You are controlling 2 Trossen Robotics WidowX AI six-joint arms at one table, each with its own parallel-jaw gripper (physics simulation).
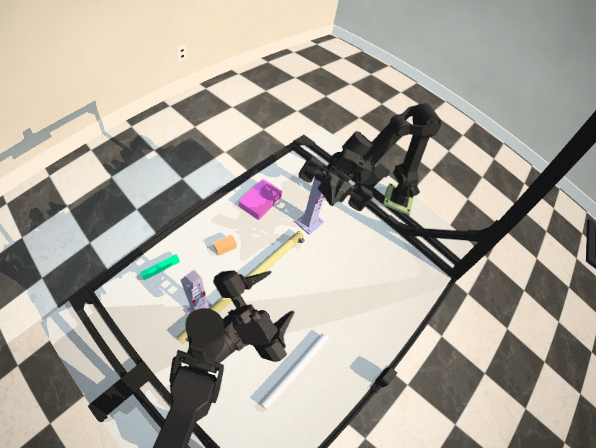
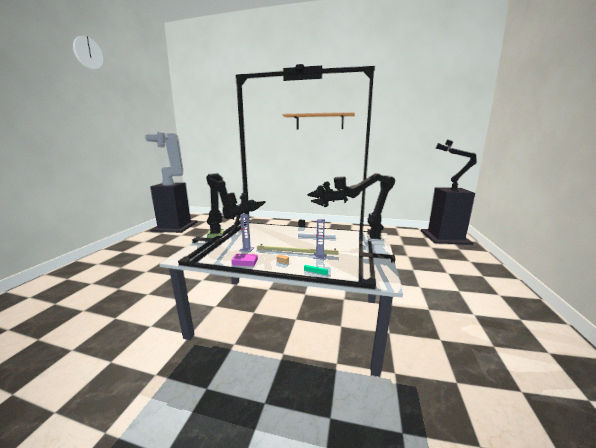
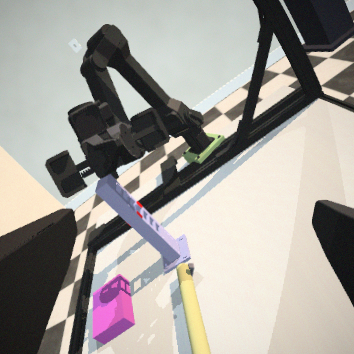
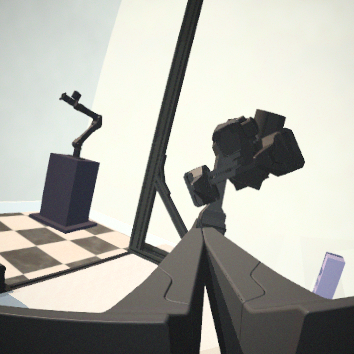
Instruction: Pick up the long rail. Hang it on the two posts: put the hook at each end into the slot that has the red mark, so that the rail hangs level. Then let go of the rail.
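Where they show: left gripper, fingertip midpoint: (image 1: 281, 292) (image 2: 309, 198) (image 3: 197, 216) (image 4: 222, 174); right gripper, fingertip midpoint: (image 1: 332, 204) (image 2: 265, 201) (image 3: 118, 141) (image 4: 201, 238); left arm's base, link origin: (image 2: 375, 237); right arm's base, link origin: (image 1: 399, 197) (image 2: 215, 231) (image 3: 201, 144).
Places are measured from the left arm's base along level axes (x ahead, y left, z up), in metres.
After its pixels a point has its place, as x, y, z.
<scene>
The long yellow rail (image 1: 272, 259) @[0.587, 0.209, -0.001] (image 2: 287, 249) @[0.531, 0.230, -0.008] (image 3: 194, 310) @[0.610, 0.203, -0.005] lies on the table beside the two posts, with a dark hook showing at its end near the farther post. One lilac post (image 1: 313, 207) @[0.757, 0.203, 0.077] (image 2: 245, 232) @[0.782, 0.202, 0.076] (image 3: 140, 222) @[0.757, 0.207, 0.090] stands upright, with red marks at its slots. The other lilac post (image 1: 192, 289) @[0.332, 0.251, 0.168] (image 2: 320, 240) @[0.344, 0.254, 0.060] also stands upright with red marks. My left gripper (image 1: 281, 293) @[0.420, 0.082, 0.262] (image 2: 310, 198) @[0.420, 0.082, 0.262] is open and empty, above the table and the rail. My right gripper (image 1: 332, 202) @[0.672, 0.127, 0.244] (image 2: 263, 203) @[0.672, 0.127, 0.244] (image 4: 201, 238) @[0.672, 0.127, 0.244] is shut and empty, high near the top of the first post.
A magenta block (image 1: 260, 199) @[0.725, 0.367, 0.002] (image 2: 244, 260) @[0.727, 0.412, 0.002] (image 3: 113, 310) @[0.708, 0.356, 0.002], an orange block (image 1: 225, 245) @[0.533, 0.338, 0.002] (image 2: 283, 259) @[0.532, 0.364, -0.005] and a green bar (image 1: 160, 267) @[0.357, 0.433, -0.005] (image 2: 316, 270) @[0.356, 0.448, -0.014] lie on the table. A pale rod (image 1: 293, 370) @[0.370, -0.025, -0.003] lies on the rail's other side. A black frame (image 2: 242, 135) @[0.915, -0.260, 0.624] surrounds the table.
</scene>
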